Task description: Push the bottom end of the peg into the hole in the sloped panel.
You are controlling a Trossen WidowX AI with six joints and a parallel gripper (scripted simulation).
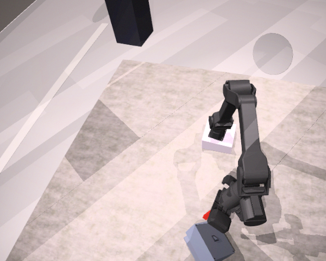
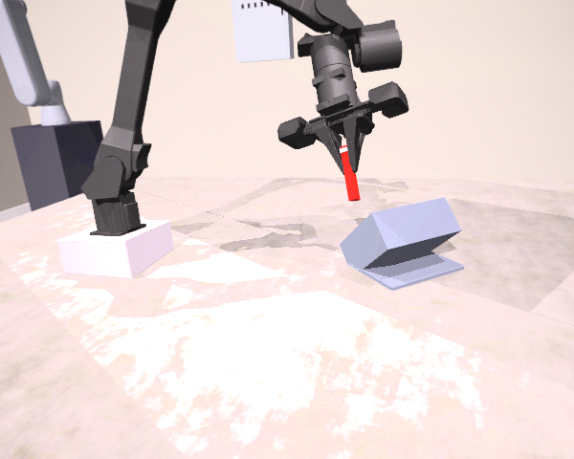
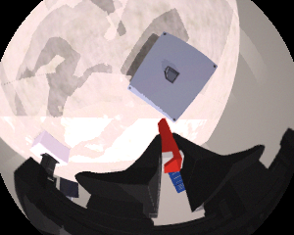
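Now: the grey-blue sloped panel 7 cm ahead of my gripper tip, 2 cm to the left of it and 10 cm below it. Round my gripper tip: red peg: 1 cm to the left, 2 cm above.
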